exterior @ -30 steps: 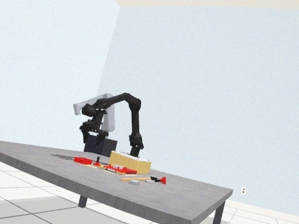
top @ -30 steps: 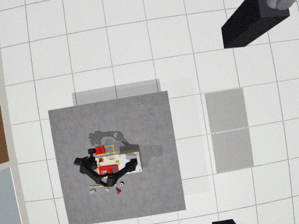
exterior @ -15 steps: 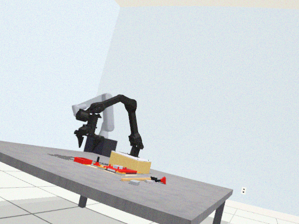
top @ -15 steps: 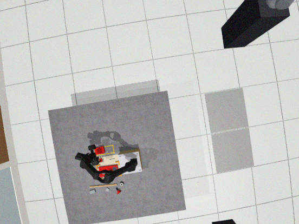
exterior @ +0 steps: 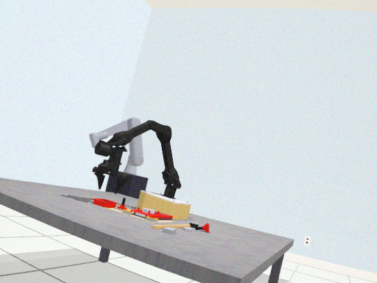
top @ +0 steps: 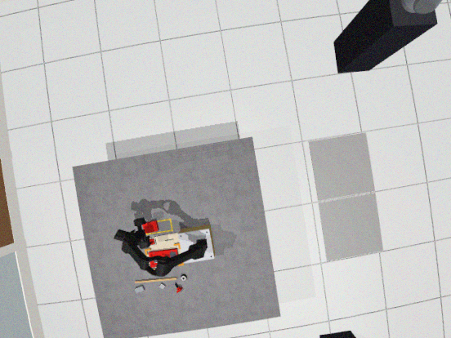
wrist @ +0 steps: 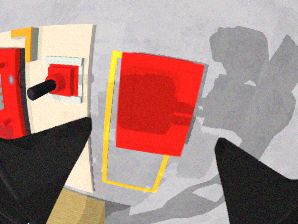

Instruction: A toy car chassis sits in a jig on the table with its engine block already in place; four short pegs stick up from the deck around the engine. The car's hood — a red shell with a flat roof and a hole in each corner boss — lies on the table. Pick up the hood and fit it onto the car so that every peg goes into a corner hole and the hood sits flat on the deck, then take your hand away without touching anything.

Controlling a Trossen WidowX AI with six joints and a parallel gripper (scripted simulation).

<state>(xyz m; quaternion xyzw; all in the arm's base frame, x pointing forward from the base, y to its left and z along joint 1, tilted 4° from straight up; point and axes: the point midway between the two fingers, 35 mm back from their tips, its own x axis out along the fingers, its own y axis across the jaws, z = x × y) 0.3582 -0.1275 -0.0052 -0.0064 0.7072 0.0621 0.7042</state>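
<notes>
Right now the red hood is 5 cm below my gripper tip. The rest, counted from my gripper tip: grey engine block (3 cm behind, 23 cm to the left, 4 cm below); cream jig (6 cm behind, 20 cm to the left, 6 cm below); wooden stick (1 cm ahead, 38 cm to the left, 6 cm below).
</notes>
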